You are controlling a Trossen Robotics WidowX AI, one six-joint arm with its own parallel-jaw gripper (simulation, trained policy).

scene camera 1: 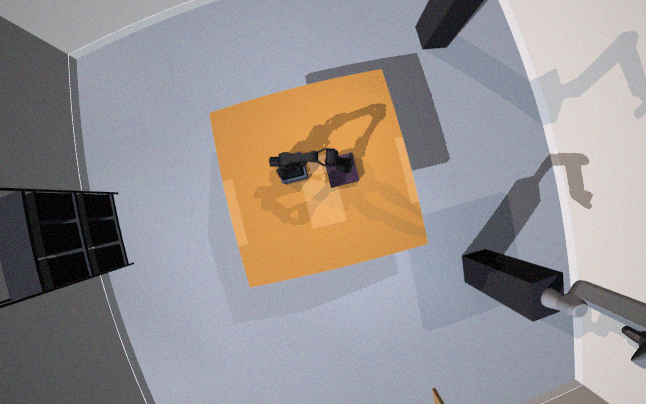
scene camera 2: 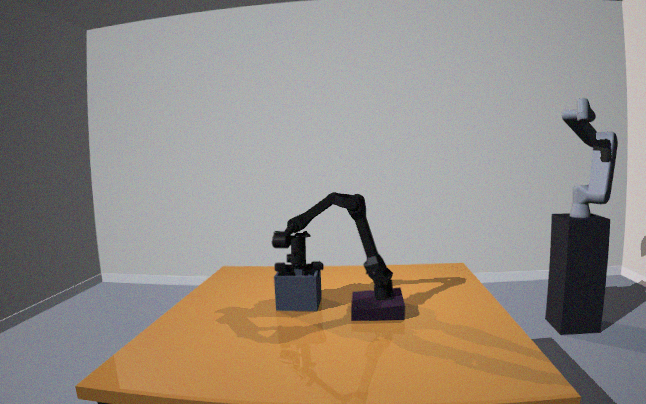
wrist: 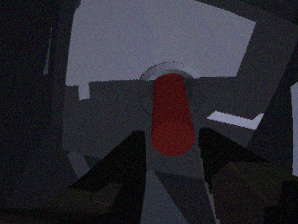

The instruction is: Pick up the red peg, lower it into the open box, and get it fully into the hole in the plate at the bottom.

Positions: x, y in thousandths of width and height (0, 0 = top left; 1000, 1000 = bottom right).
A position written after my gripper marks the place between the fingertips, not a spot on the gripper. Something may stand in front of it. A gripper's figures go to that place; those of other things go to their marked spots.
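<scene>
Red peg (wrist: 579, 583), 0.08 m from the lens. My gripper (wrist: 579, 623), 0.10 m from the lens.
</scene>
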